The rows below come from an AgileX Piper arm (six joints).
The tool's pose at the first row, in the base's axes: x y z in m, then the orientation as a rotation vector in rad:
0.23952, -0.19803, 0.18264, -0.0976, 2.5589, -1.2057
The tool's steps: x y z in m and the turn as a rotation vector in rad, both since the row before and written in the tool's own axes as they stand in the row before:
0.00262, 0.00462, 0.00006, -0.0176, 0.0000, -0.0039
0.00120, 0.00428, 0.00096, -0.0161, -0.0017, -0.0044
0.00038, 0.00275, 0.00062, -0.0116, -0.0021, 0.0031
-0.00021, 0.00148, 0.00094, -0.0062, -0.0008, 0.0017
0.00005, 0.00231, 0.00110, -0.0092, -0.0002, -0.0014
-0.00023, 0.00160, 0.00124, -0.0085, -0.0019, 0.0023
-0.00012, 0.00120, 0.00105, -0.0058, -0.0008, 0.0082
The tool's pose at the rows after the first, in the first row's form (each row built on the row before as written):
0.23737, -0.19560, 0.17843, -0.1066, 2.5708, -1.1847
0.23678, -0.19373, 0.17433, -0.1168, 2.5803, -1.1651
0.23675, -0.19242, 0.17181, -0.1165, 2.5848, -1.1485
0.23732, -0.19205, 0.17018, -0.1161, 2.5874, -1.1397
0.23773, -0.19127, 0.16778, -0.1201, 2.5930, -1.1283
0.23841, -0.19099, 0.16588, -0.1200, 2.5958, -1.1159
0.23891, -0.19086, 0.16437, -0.1110, 2.5967, -1.1053

